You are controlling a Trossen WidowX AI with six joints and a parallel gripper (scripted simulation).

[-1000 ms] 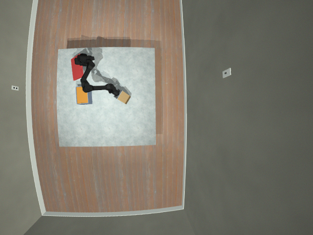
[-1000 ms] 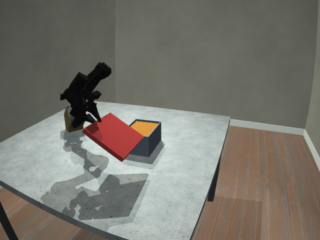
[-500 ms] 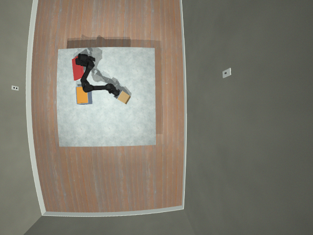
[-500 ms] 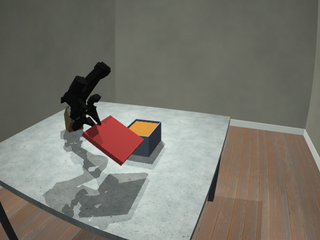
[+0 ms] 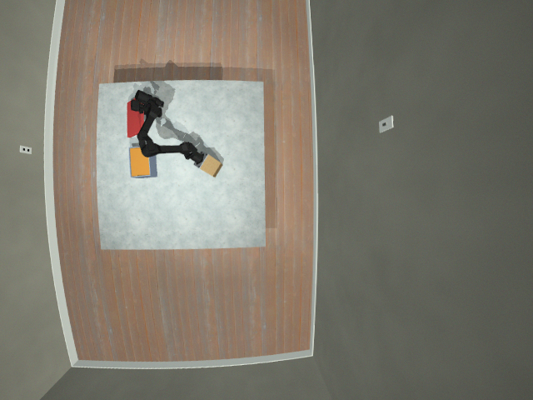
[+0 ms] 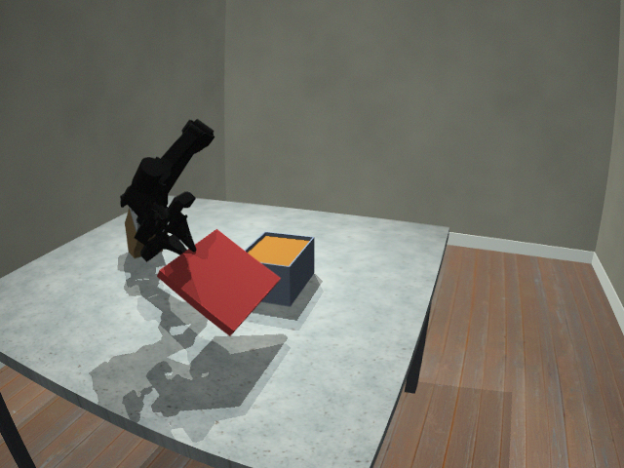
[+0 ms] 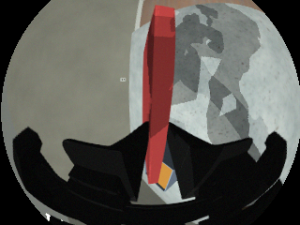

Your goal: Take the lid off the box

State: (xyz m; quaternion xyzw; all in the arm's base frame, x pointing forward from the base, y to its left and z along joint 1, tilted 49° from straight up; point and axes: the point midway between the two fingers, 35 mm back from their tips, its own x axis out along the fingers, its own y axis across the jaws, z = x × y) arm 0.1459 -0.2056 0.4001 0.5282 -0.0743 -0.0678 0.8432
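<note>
The red lid lies 90 mm ahead of my hand, 60 mm below it and 20 mm to the right of it. Also, from my hand: storage box: 260 mm to the left, 170 mm below, 170 mm ahead.
</note>
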